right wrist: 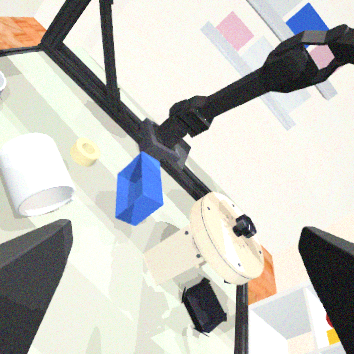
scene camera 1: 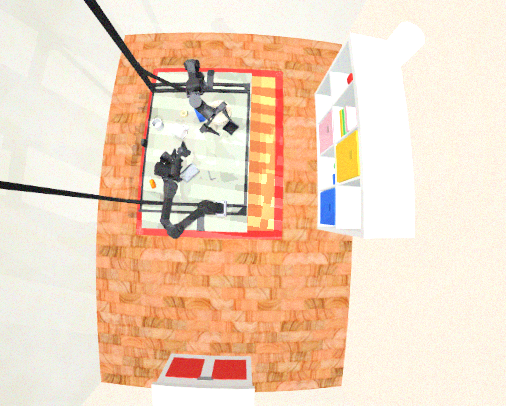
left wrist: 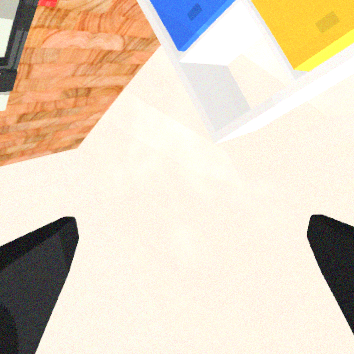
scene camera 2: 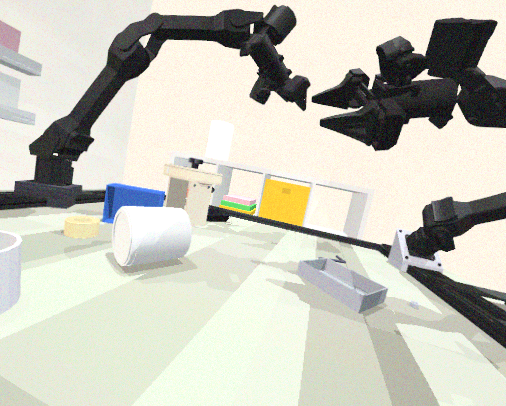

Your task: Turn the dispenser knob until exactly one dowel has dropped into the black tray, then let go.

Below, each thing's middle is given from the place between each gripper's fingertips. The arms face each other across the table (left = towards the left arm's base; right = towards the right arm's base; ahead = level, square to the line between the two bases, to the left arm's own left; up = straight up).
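Relative to my right hand, the grey tray (scene camera 2: 359,293) is 100 mm to the right, 30 mm behind and 270 mm below. From my right hand, the tape roll (scene camera 2: 76,226) is far to the left, a touch behind and far below. From my right hand, the blue box (scene camera 2: 117,195) is far to the left, a fair way ahead and a fair way below. From my right hand, the white cylinder (scene camera 2: 140,235) is 220 mm to the left, 40 mm behind and 250 mm below.
My left gripper is 80 mm to the left of the grey tray, 310 mm past it and 370 mm above it. From my left hand, the tape roll is far to the left, far behind and far below. From my left hand, the blue box is far to the left, a fair way behind and far below. From my left hand, the white cylinder is 230 mm to the left, 320 mm behind and 350 mm below.
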